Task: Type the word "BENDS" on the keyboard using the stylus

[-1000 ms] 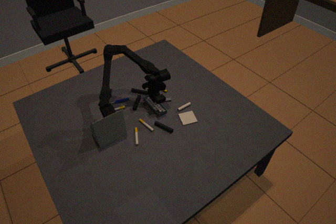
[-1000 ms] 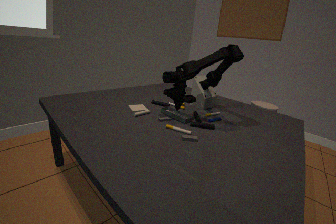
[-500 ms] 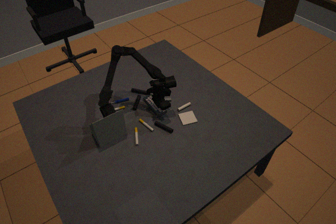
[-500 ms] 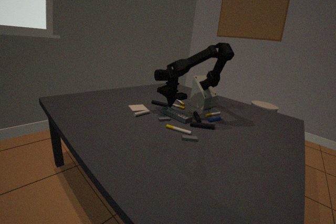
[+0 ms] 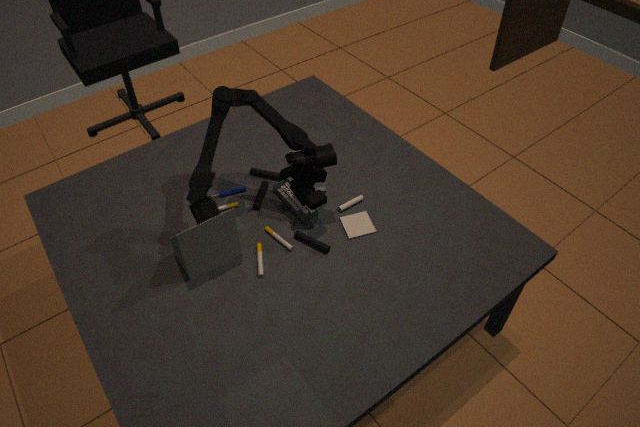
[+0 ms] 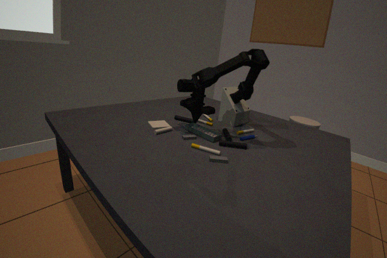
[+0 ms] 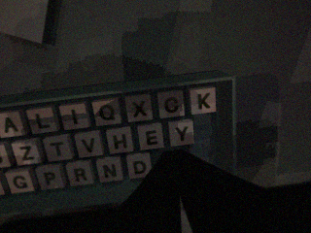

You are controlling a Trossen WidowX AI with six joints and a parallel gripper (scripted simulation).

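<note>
My gripper tip is now 170 mm past the blue stylus, 240 mm to the right of it and 30 mm above it. Round my gripper tip: white pad: 100 mm ahead, 150 mm to the right, 40 mm below; then white marker: 140 mm ahead, 70 mm to the right, 30 mm below; then stylus tip: 200 mm behind, 250 mm to the left, 30 mm below.
</note>
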